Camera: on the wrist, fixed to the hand. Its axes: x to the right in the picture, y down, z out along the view.
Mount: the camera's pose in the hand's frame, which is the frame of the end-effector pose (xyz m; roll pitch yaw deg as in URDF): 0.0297 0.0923 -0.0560 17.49 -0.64 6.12
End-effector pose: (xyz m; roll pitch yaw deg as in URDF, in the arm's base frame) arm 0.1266 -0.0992 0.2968 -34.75 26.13 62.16
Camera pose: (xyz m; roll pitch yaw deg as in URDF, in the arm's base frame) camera 0.0799 -0.0935 0.1952 -14.37 28.96 68.32
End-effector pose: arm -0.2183 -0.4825 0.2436 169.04 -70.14 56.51
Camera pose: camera -0.1837 -0.5751 0.2962 -156.53 -69.76 38.53
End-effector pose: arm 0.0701 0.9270 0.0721 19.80 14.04 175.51
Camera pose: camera 0.0383 0.8234 0.0441 38.56 11.30 -178.84
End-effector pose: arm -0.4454 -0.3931 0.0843 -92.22 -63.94 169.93
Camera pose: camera -0.5275 -0.3181 0.0714 -75.36 -57.80 170.69
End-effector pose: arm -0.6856 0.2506 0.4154 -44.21 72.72 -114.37
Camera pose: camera -0.6234 0.3223 0.3560 -7.47 75.71 -94.42
